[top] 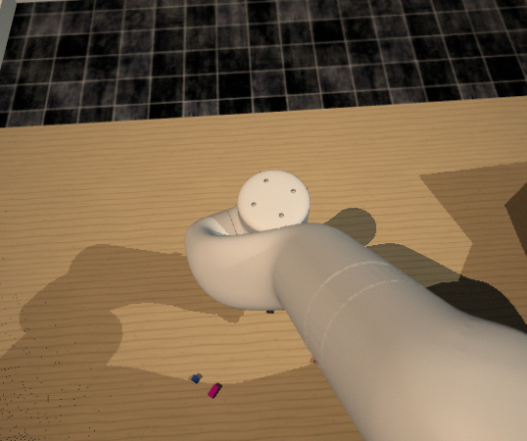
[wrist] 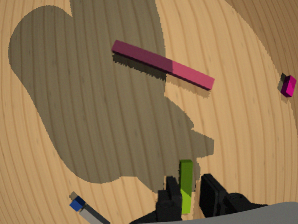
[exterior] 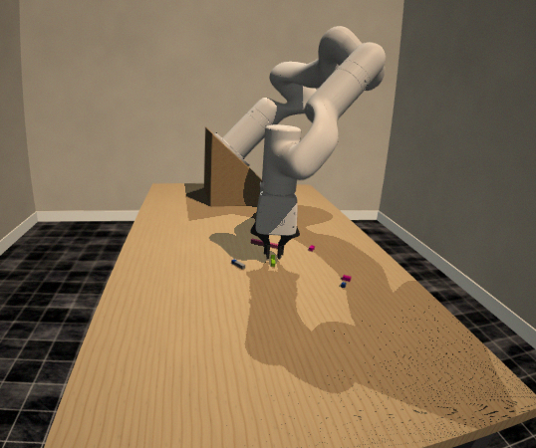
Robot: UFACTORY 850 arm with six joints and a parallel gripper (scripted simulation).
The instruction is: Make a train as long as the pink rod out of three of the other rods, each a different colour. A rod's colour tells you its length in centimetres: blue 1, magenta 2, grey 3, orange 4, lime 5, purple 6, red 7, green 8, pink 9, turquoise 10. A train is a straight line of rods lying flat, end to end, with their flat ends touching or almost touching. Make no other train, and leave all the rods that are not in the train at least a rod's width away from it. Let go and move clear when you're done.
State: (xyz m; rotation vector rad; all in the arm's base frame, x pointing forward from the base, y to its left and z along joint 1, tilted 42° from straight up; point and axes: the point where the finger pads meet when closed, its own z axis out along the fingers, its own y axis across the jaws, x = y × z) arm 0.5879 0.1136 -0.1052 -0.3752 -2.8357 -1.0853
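My hand is 30 mm above the lime rod. The rest, counted from my hand: pink rod: 110 mm behind, 30 mm below, 10 mm to the left; grey rod: 90 mm to the right, 30 mm below, 10 mm ahead.
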